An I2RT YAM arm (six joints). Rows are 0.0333 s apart.
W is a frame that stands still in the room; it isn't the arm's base.
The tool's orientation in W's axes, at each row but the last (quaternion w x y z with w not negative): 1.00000 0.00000 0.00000 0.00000; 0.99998 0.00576 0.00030 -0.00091; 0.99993 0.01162 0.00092 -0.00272; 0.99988 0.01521 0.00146 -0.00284; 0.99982 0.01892 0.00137 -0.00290; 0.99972 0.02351 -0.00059 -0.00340; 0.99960 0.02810 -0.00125 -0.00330; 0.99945 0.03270 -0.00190 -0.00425; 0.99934 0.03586 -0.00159 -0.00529; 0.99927 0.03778 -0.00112 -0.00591; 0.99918 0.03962 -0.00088 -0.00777; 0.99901 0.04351 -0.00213 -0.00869
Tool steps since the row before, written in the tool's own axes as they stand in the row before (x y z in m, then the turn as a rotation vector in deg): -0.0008 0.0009 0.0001 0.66 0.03 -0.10; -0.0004 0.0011 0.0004 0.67 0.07 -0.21; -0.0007 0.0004 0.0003 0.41 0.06 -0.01; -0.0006 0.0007 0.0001 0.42 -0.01 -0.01; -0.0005 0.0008 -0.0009 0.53 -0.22 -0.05; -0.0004 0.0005 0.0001 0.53 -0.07 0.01; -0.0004 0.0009 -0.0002 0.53 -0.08 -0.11; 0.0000 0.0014 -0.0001 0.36 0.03 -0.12; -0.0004 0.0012 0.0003 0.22 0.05 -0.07; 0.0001 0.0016 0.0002 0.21 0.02 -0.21; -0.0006 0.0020 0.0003 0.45 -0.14 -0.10; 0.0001 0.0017 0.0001 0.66 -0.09 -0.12
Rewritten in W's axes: -0.0008 0.0009 0.0001 0.66 0.03 -0.10; -0.0004 0.0011 0.0004 0.67 0.07 -0.21; -0.0007 0.0004 0.0003 0.41 0.06 -0.01; -0.0006 0.0007 0.0001 0.42 -0.01 -0.01; -0.0005 0.0008 -0.0009 0.53 -0.22 -0.06; -0.0004 0.0005 0.0001 0.53 -0.07 0.01; -0.0004 0.0009 -0.0002 0.53 -0.08 -0.11; 0.0000 0.0014 0.0000 0.36 0.03 -0.12; -0.0004 0.0012 0.0004 0.22 0.05 -0.07; 0.0001 0.0016 0.0003 0.21 0.03 -0.21; -0.0006 0.0020 0.0005 0.45 -0.14 -0.11; 0.0001 0.0017 0.0002 0.66 -0.09 -0.13
